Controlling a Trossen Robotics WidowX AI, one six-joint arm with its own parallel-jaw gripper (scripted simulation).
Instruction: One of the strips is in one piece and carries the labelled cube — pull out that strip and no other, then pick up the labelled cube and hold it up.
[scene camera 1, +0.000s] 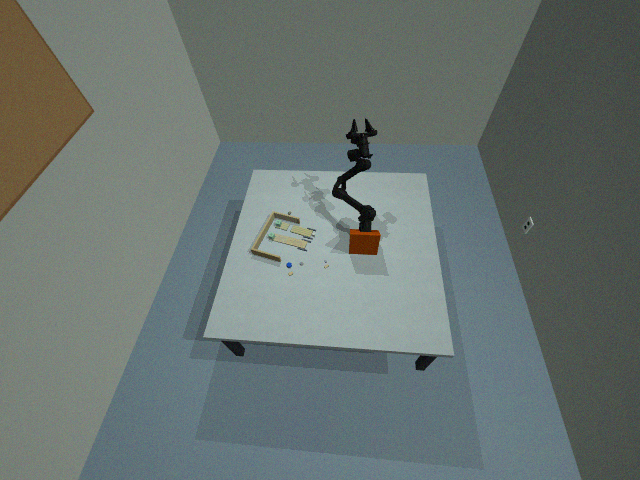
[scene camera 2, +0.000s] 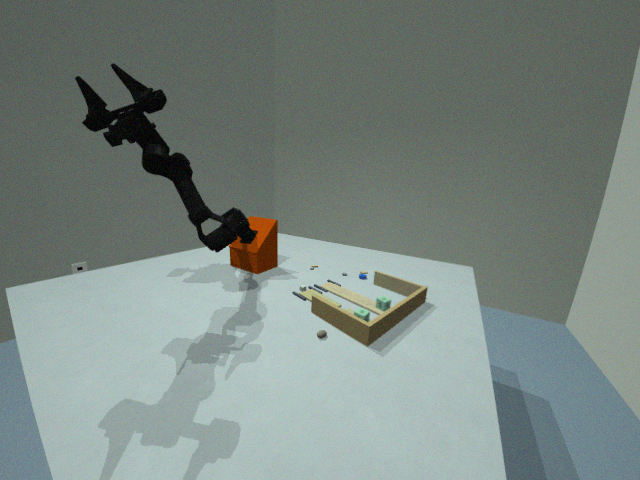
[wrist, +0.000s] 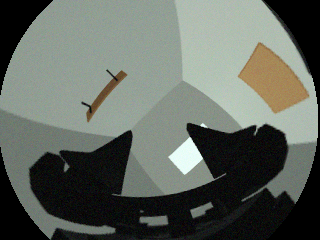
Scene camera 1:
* three-sided wooden frame
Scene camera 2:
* gripper
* three-sided wooden frame
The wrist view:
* gripper
